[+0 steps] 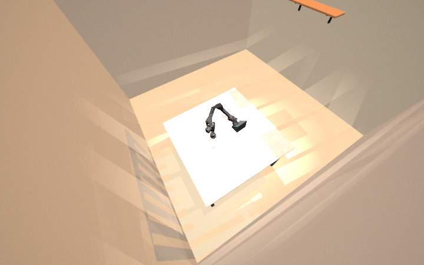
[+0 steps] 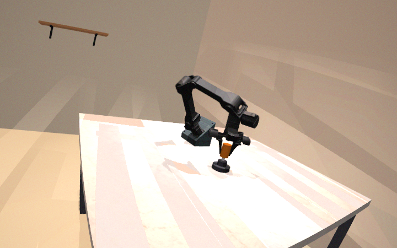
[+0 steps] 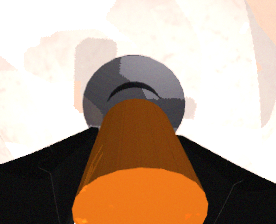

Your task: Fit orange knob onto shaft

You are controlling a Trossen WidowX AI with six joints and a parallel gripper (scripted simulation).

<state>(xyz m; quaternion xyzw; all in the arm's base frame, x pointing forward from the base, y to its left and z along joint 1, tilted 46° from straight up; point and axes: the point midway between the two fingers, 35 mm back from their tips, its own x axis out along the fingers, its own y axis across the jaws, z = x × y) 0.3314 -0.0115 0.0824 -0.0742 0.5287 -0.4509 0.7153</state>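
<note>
My gripper tip is 4 cm above the round pedestal. Round my gripper tip: orange knob: 3 cm above.
</note>
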